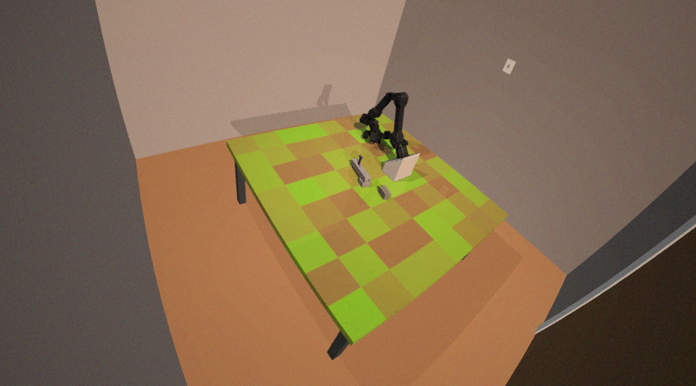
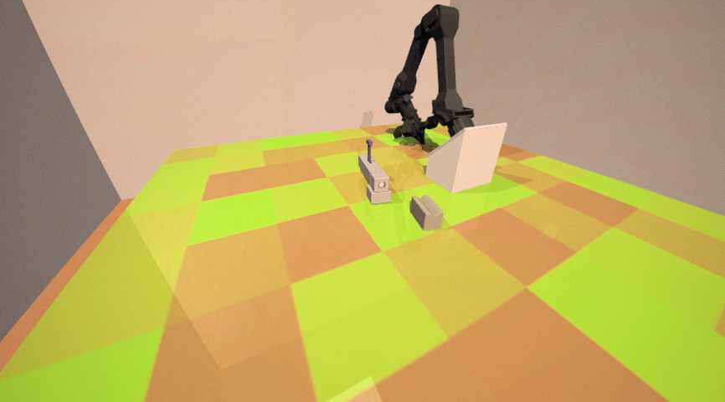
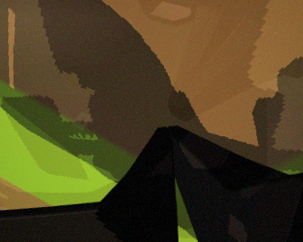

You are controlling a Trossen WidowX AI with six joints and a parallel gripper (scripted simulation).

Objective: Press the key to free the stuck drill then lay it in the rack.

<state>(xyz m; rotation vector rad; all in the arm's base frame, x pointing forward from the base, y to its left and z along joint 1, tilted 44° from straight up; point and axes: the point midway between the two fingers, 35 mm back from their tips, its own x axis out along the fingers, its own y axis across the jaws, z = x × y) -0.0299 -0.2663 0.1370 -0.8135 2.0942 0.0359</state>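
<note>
Right now the key is 330 mm ahead of my gripper tip, 220 mm to the left of it and 80 mm above it. From my gripper tip the other things lie so: grey rack 270 mm ahead, 430 mm to the left, 10 mm above; holder block 330 mm ahead, 260 mm to the left, 30 mm above; drill 330 mm ahead, 280 mm to the left, 40 mm above.
</note>
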